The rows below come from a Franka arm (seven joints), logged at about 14 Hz.
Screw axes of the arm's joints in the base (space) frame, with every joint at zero. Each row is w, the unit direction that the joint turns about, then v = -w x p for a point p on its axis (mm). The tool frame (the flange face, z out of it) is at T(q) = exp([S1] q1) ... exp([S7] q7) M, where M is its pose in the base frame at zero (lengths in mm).
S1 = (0, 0, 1, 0.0, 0.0, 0.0)
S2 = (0, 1, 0, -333.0, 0.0, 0.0)
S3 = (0, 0, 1, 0.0, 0.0, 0.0)
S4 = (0, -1, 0, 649.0, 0.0, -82.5)
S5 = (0, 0, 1, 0.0, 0.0, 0.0)
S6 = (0, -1, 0, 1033.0, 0.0, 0.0)
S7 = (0, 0, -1, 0.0, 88.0, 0.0)
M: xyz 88.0 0.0 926.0 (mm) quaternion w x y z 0 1 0 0
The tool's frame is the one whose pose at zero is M.
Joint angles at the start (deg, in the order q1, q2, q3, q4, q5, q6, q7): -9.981, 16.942, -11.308, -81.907, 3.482, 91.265, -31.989
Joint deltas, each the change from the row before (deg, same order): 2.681, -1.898, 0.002, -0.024, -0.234, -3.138, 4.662; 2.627, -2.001, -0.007, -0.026, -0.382, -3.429, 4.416; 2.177, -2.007, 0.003, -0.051, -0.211, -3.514, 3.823; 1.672, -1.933, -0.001, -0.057, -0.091, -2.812, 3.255; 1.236, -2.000, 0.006, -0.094, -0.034, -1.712, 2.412; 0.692, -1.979, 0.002, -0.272, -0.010, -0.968, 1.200; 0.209, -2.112, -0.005, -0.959, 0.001, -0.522, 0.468
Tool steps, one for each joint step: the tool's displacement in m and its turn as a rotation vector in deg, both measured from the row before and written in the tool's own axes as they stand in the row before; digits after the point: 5 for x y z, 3 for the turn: 0.00061, -0.03198, -0.01436, 0.445, -1.256, 1.948; -0.00439, -0.03118, -0.01414, 0.258, -1.543, 1.782; -0.00941, -0.02638, -0.01304, 0.356, -1.590, 1.622; -0.01173, -0.02017, -0.01246, 0.224, -0.969, 1.540; -0.01290, -0.01474, -0.01366, 0.035, 0.148, 1.095; -0.01327, -0.00844, -0.01286, 0.056, 0.715, 0.411; -0.01379, -0.00308, -0.00918, 0.229, 0.647, 0.167
